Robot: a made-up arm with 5 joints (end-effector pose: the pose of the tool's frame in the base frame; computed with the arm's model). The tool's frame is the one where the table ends. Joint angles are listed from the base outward.
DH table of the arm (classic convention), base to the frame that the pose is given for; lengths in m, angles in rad. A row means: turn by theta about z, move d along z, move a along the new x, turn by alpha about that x. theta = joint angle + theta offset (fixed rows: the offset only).
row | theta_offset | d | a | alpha
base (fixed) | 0 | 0.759 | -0.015 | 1.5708
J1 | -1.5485 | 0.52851 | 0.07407 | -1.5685
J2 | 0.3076 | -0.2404 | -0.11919 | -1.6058
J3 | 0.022 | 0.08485 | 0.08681 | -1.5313
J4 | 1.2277 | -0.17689 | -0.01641 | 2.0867
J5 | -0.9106 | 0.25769 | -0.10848 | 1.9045
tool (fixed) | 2.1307 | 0.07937 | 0 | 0
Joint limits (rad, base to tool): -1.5..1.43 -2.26..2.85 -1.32..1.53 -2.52..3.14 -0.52..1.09
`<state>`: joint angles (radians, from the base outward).
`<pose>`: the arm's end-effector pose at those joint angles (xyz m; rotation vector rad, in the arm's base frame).
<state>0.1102 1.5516 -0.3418 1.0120 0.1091</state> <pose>0.1009 -0.4290 0.8015 0.5702 -0.0098 1.0701</pose>
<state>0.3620 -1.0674 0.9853 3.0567 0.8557</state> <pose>-0.0106 -0.7207 0.6329 2.3263 -1.4081 0.4691</pose>
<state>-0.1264 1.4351 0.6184 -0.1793 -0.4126</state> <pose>-0.2017 -0.3743 1.0364 1.2208 -0.5766 1.9470</pose>
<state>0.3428 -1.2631 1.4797 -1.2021 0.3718</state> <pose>-0.0318 -0.5177 0.3188 0.9227 0.5992 -0.1422</pose>
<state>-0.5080 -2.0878 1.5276 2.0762 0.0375</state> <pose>-0.3320 -0.6250 1.0635 0.3857 -1.4368 0.3854</pose>
